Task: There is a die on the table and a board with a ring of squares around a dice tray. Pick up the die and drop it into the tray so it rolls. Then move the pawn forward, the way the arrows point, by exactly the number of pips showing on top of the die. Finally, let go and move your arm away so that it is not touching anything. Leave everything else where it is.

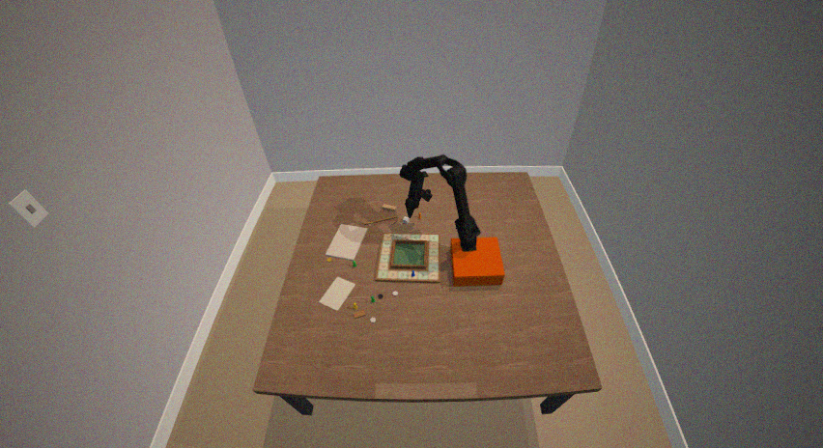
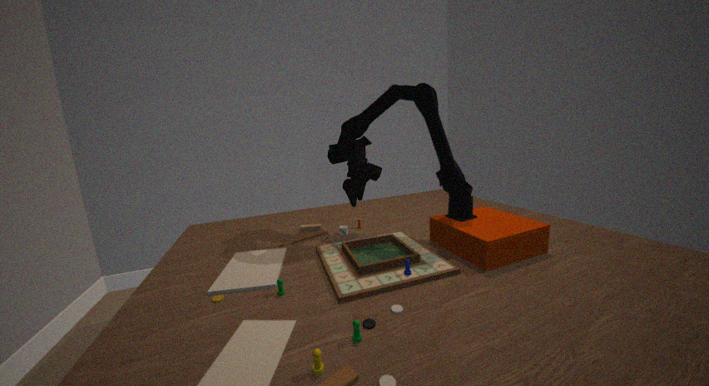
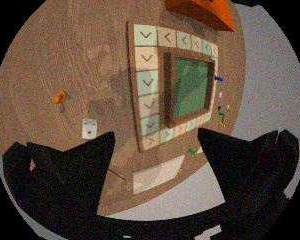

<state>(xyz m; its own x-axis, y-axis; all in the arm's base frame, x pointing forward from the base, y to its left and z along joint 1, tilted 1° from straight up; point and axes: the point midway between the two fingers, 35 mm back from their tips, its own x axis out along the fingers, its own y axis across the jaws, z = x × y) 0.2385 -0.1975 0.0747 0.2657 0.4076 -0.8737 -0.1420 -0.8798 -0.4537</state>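
Now: gripper tip 20 mm short of the white die, 80 mm to the left of it and 110 mm above it. Round my gripper tip: orange pawn (50 mm behind, 100 mm to the right, 100 mm below); thin stick (150 mm ahead, 100 mm to the right, 110 mm below); green dice tray (20 mm ahead, 160 mm to the left, 110 mm below).
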